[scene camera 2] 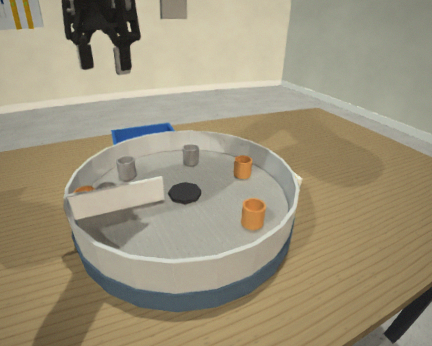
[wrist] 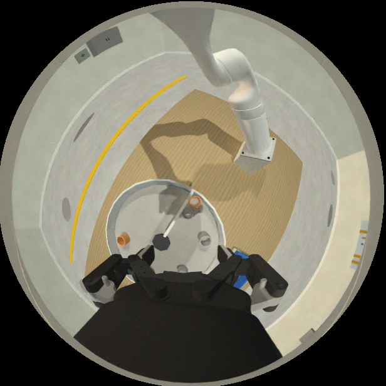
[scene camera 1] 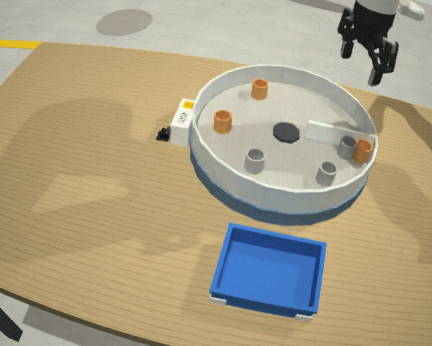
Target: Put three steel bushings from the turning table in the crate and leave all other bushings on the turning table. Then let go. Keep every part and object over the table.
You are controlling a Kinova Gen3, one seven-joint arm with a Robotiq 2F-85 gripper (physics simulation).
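Places are measured from the arm's base along level axes (x right, y ahead, z up), in centimetres.
Pixels of known places: gripper, fingertip midpoint: (scene camera 2: pixel 104 71) (scene camera 1: pixel 358 70).
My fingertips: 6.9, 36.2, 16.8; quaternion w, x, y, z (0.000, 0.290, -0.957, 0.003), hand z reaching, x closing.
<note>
For each thing: its top centre in the pictures, then the offset to it from my fingertips, as dx, dy, dz. "*": a spot on its surface instead. Level surfaces: height alone.
- orange bushing, top centre: (scene camera 2: pixel 83 191) (scene camera 1: pixel 364 145) +1.9, -7.1, -19.6
- blue crate, top centre: (scene camera 1: pixel 272 266) (scene camera 2: pixel 144 134) -30.2, +9.3, -23.6
- white divider, surface spot: (scene camera 2: pixel 117 197) (scene camera 1: pixel 341 134) * +4.6, -1.6, -20.4
- black hub, top centre: (scene camera 2: pixel 184 191) (scene camera 1: pixel 286 131) +4.0, +11.0, -22.6
- white box, top centre: (scene camera 1: pixel 185 112) +3.8, +34.3, -22.8
- wooden table, surface height: dz -28.6
The turning table (scene camera 1: pixel 280 197) (scene camera 2: pixel 175 272) (wrist: pixel 111 220) is a round walled disc. Three grey steel bushings stand on it: one (scene camera 1: pixel 255 161) (scene camera 2: pixel 191 155) on the crate side, one (scene camera 1: pixel 326 173) (scene camera 2: pixel 126 168) (wrist: pixel 205 239) near the wall, and one (scene camera 1: pixel 347 147) (scene camera 2: pixel 106 186) (wrist: pixel 188 213) beside the white divider, close against an orange bushing (scene camera 1: pixel 362 151) (scene camera 2: pixel 84 189) (wrist: pixel 195 202). Two more orange bushings (scene camera 1: pixel 259 89) (scene camera 1: pixel 222 121) (scene camera 2: pixel 253 214) (scene camera 2: pixel 243 167) stand apart. The blue crate (scene camera 1: pixel 267 272) (scene camera 2: pixel 142 133) (wrist: pixel 241 280) is empty. My gripper (scene camera 1: pixel 361 65) (scene camera 2: pixel 104 62) (wrist: pixel 185 252) is open and empty, high above the turning table's divider side.
The white divider (scene camera 1: pixel 340 132) (scene camera 2: pixel 117 197) (wrist: pixel 177 215) runs from the turning table's wall toward the black hub (scene camera 1: pixel 286 132) (scene camera 2: pixel 185 193) (wrist: pixel 161 242). A white box (scene camera 1: pixel 182 125) with a black plug adjoins the turning table's outer wall. The arm's base (wrist: pixel 255 155) stands on the wooden table (scene camera 1: pixel 100 200).
</note>
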